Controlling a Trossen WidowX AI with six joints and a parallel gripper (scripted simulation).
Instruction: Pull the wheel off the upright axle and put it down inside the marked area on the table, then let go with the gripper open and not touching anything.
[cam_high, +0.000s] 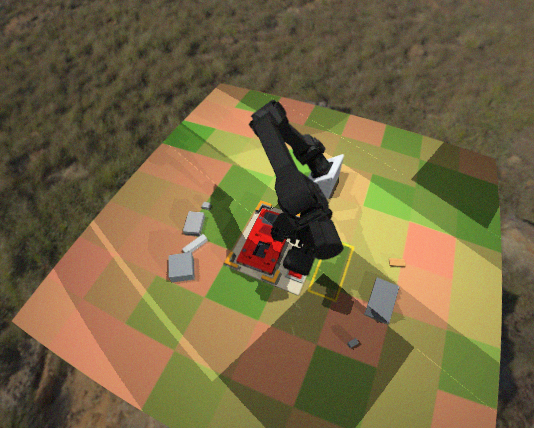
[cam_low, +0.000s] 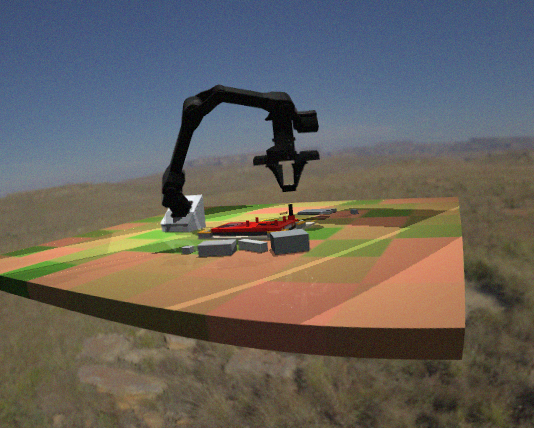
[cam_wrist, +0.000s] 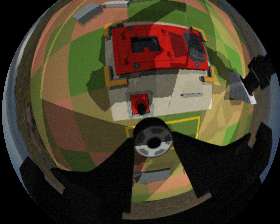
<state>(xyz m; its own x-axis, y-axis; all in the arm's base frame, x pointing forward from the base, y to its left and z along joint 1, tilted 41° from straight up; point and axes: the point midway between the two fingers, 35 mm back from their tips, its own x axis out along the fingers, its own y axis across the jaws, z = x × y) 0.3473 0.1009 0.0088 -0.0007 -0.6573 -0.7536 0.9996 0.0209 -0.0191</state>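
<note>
My gripper tip is now 10 mm short of the dark upright axle, 10 mm to the left of it and 70 mm above it. The rest, counted from my gripper tip: wheel: right at my gripper tip; then pale base plate: 50 mm behind, 110 mm to the right, 100 mm below.
</note>
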